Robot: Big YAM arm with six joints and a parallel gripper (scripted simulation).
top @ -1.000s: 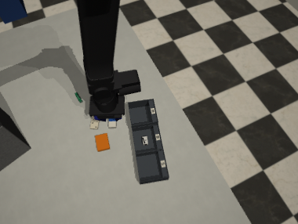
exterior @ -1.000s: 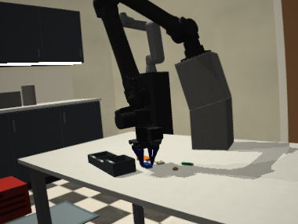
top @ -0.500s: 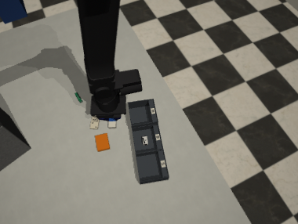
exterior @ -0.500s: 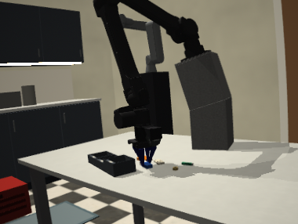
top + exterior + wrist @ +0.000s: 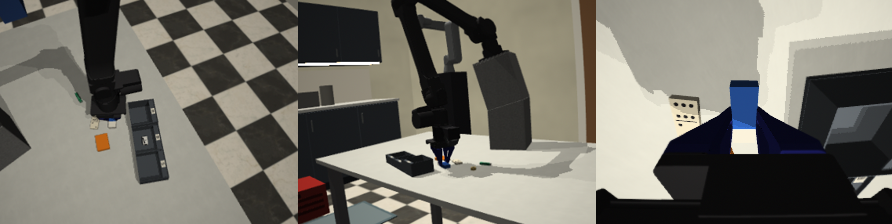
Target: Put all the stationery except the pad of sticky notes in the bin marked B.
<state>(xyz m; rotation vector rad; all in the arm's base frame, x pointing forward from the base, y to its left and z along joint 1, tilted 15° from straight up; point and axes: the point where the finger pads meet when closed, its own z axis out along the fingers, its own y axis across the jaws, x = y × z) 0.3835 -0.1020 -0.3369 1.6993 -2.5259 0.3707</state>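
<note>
My hand is 60 mm past the domino and 10 mm to the right of it. The rest, counted from my hand: eraser (10 mm to the right); then orange sticky-note pad (60 mm behind, 60 mm to the right, 10 mm below); then brass nut (20 mm behind, 120 mm to the left, 10 mm below).
</note>
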